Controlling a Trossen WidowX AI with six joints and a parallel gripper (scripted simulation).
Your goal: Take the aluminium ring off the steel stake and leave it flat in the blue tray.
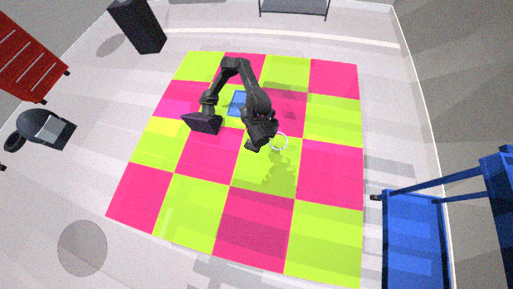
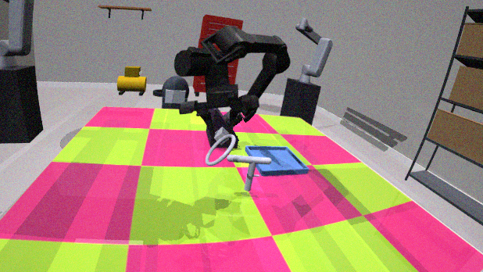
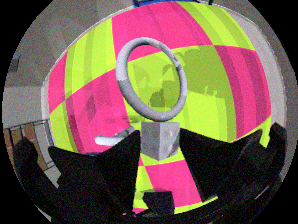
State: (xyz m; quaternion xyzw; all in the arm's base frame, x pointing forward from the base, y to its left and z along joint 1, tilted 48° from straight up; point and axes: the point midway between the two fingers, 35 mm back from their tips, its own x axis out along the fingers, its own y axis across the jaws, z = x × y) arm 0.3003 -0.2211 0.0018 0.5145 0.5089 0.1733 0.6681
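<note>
Right now my gripper tip is 29 cm to the right of the blue tray, 16 cm above it and 15 cm past it. From my gripper tip the other things lie so: aluminium ring (4 cm ahead, 2 cm to the right).
</note>
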